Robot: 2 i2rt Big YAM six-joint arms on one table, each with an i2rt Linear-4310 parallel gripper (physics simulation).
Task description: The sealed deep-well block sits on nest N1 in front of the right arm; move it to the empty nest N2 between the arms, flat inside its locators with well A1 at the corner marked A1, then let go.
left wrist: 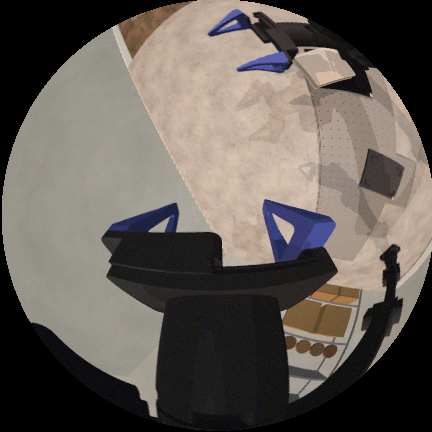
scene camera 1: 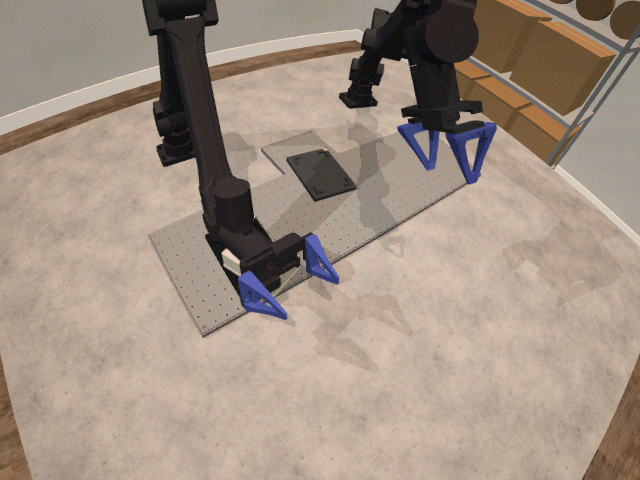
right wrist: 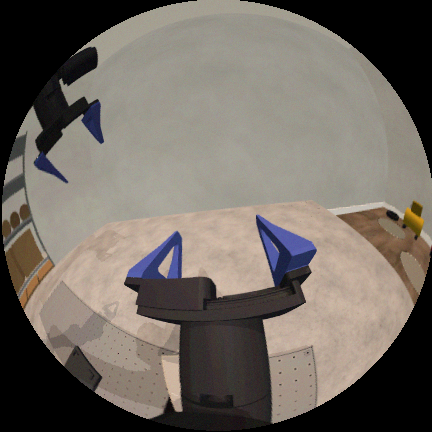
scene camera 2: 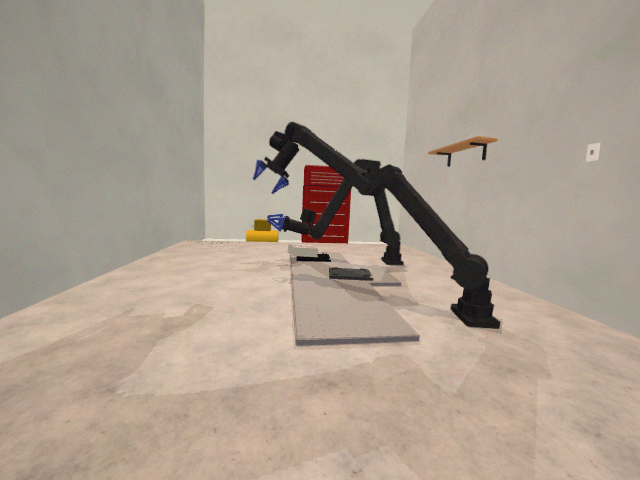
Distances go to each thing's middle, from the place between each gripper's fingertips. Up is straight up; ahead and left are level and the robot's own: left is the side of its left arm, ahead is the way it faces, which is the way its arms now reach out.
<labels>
I see the cream block [left wrist: 321, 66] 17 cm behind my left hand, 19 cm to the right of it and 29 cm below it.
I see the cream block 17 cm behind my right hand, 2 cm to the left of it and 15 cm below it.
</labels>
